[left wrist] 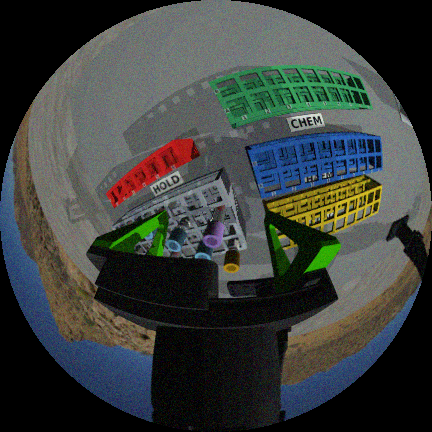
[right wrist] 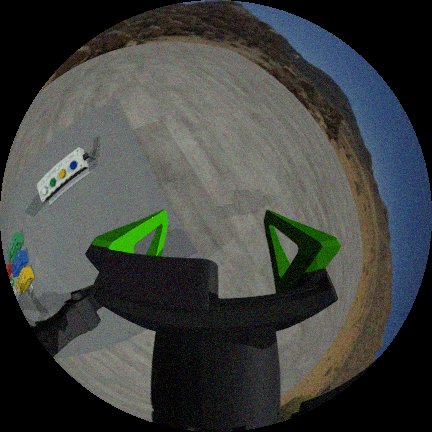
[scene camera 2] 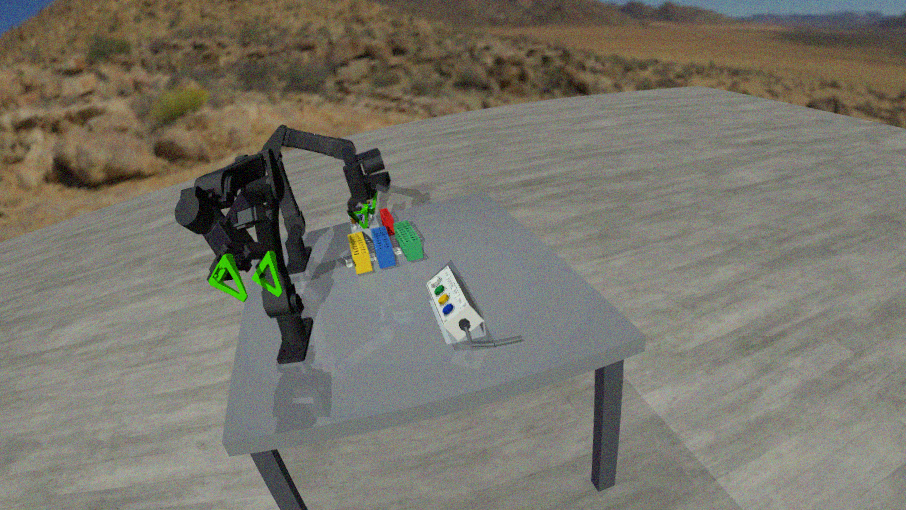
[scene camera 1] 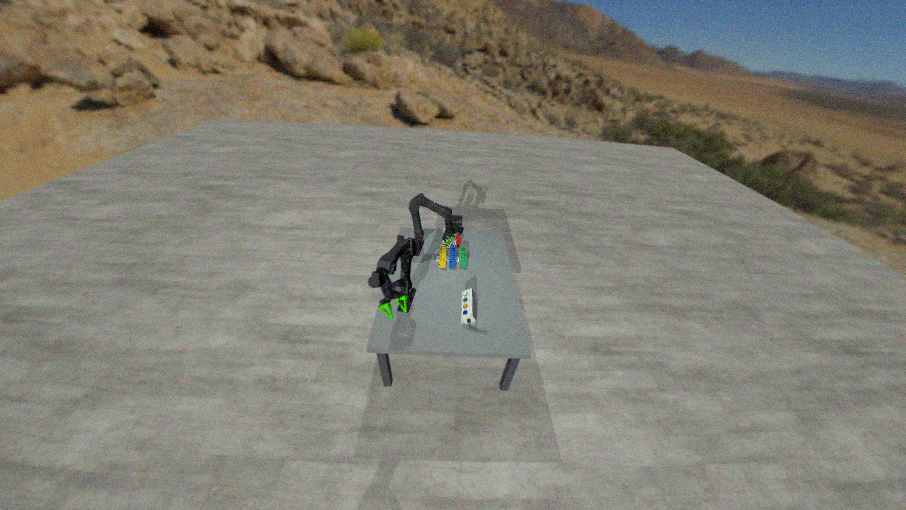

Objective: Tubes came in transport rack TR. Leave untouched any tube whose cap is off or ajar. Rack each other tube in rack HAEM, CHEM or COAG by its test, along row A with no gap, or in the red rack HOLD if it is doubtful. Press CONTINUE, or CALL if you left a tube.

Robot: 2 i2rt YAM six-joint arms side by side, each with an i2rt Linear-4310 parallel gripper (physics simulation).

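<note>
In the left wrist view the grey transport rack TR holds several tubes: a purple-capped tube, light-blue-capped tubes and an orange-capped tube. The left fingers partly hide the rack. My left gripper is open above it, with the purple-capped tube showing between the fingers and not gripped. The red rack HOLD lies beyond TR. The green, blue and yellow racks show no tubes. My right gripper is open and empty.
A white button box with coloured buttons and a cable stands on the grey table, well apart from the racks. A CHEM label lies between the green and blue racks.
</note>
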